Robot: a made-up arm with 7 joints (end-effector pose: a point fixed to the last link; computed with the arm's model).
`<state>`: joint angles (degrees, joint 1 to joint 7).
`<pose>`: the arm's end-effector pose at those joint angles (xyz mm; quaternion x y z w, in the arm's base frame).
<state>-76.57 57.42 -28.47 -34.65 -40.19 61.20 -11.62</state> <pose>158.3 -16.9 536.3 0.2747 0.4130 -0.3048 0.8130</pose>
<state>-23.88 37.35 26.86 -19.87 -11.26 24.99 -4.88</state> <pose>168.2 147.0 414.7 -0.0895 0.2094 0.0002 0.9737</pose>
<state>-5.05 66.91 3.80 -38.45 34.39 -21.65 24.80</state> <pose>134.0 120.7 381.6 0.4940 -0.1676 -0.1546 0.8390</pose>
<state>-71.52 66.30 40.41 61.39 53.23 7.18 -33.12</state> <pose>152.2 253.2 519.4 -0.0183 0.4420 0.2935 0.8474</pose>
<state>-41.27 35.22 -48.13 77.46 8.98 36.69 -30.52</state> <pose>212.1 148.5 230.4 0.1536 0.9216 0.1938 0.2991</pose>
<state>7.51 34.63 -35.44 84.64 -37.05 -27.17 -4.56</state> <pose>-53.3 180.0 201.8 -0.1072 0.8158 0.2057 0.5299</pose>
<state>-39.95 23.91 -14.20 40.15 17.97 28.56 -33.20</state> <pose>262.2 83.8 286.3 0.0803 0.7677 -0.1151 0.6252</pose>
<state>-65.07 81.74 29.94 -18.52 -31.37 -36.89 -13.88</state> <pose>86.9 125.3 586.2 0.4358 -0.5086 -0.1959 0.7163</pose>
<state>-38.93 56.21 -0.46 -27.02 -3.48 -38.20 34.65</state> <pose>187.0 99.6 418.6 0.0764 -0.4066 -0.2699 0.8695</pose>
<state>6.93 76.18 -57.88 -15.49 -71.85 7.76 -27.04</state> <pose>42.6 114.4 236.4 -0.3189 0.8252 -0.3610 0.2949</pose>
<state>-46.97 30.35 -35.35 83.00 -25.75 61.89 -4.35</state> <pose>229.7 138.2 237.0 -0.1668 0.8841 0.3387 0.2753</pose>
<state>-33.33 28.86 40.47 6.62 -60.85 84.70 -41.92</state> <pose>230.9 204.2 371.3 -0.5121 0.4643 -0.5717 0.4419</pose>
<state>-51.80 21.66 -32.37 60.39 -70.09 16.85 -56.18</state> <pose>268.7 54.3 256.0 -0.4192 0.5438 -0.5660 0.4564</pose>
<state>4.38 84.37 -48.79 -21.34 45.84 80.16 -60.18</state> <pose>123.0 106.8 249.2 0.4126 0.8689 0.2290 0.1498</pose>
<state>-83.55 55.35 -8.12 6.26 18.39 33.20 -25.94</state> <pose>194.0 72.4 596.3 0.2240 0.1841 0.0873 0.9531</pose>
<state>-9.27 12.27 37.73 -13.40 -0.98 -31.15 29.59</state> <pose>116.4 150.8 272.3 -0.1949 -0.1980 0.2270 0.9334</pose>
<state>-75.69 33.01 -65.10 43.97 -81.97 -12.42 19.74</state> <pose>245.2 5.8 367.5 -0.2977 0.3695 -0.1814 0.8614</pose>
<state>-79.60 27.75 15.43 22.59 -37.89 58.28 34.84</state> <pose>250.0 79.7 548.7 -0.4322 0.3781 -0.0051 0.8187</pose>
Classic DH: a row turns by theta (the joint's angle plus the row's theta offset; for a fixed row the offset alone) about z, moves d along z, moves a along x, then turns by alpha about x. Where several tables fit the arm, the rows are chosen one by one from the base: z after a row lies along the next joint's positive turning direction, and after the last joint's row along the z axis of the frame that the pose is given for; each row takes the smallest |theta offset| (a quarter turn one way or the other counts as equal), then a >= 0, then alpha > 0; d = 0 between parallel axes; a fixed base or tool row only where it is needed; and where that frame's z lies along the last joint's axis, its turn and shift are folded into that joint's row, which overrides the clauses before.
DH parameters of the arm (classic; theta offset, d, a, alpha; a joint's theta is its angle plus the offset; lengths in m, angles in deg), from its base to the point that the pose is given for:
base (fixed): -4.07 0.4255 -0.0117 -74.51
joint 1: -75.12 0.0159 -0.0341 -90
joint 2: 74 0.0303 -0.0269 90
joint 3: 90 -0.1374 0.0289 -90
joint 4: -90 0.0072 0.0023 -90
joint 5: 0 0.1406 -0.0311 90
joint 6: -90 -0.0172 0.0009 -90
joint 7: -60.51 0.034 0.0314 49
tool (fixed): -137.24 -0.0122 0 0

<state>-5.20 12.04 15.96 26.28 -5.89 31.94 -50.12</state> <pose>136.8 156.2 179.2 -0.4186 0.7163 -0.2576 0.4953</pose>
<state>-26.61 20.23 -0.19 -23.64 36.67 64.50 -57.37</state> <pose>227.4 79.6 387.5 -0.0046 0.6734 -0.1450 0.7249</pose>
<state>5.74 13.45 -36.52 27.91 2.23 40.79 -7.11</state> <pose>63.5 23.8 149.1 0.0047 0.9293 -0.0862 0.3591</pose>
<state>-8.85 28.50 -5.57 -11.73 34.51 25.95 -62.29</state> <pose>197.7 95.5 299.8 0.2308 0.7330 -0.2582 0.5854</pose>
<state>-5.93 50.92 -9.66 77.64 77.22 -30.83 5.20</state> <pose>59.2 238.5 270.2 0.5369 0.7730 -0.1083 0.3200</pose>
